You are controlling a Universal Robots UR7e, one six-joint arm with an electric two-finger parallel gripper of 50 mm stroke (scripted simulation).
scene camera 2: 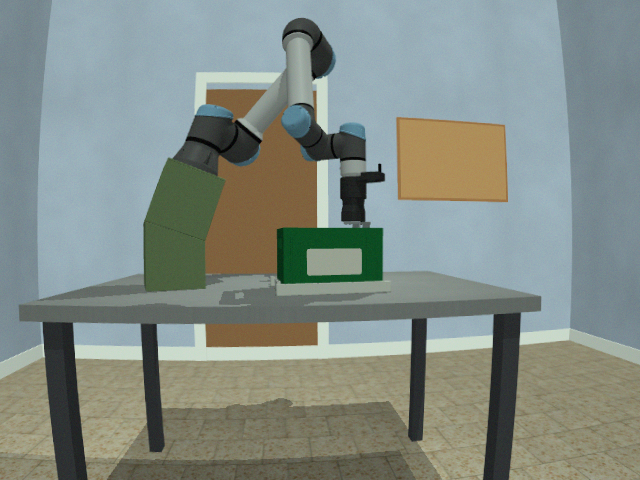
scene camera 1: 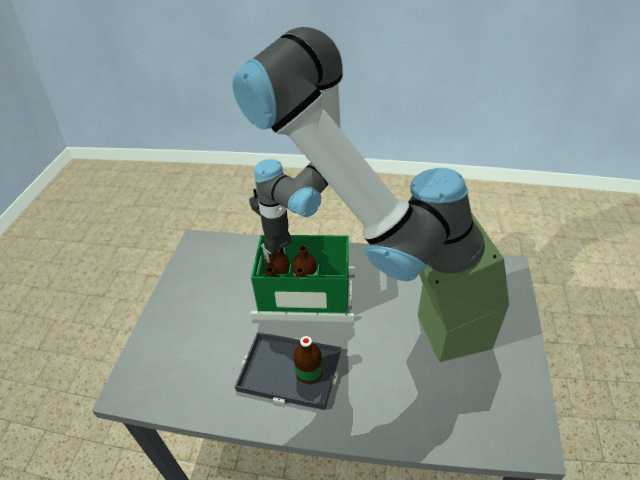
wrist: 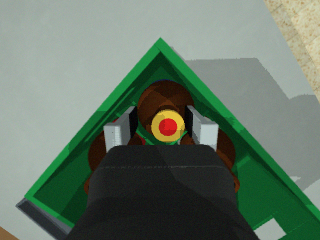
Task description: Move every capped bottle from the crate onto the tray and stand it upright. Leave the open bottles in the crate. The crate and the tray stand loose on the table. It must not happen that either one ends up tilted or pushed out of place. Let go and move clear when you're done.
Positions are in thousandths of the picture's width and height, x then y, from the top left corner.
Labels:
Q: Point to a green crate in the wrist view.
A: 186,798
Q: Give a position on a pale strip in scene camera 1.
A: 410,657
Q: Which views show the green crate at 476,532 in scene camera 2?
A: Scene camera 2, scene camera 1 and the wrist view: all of them.

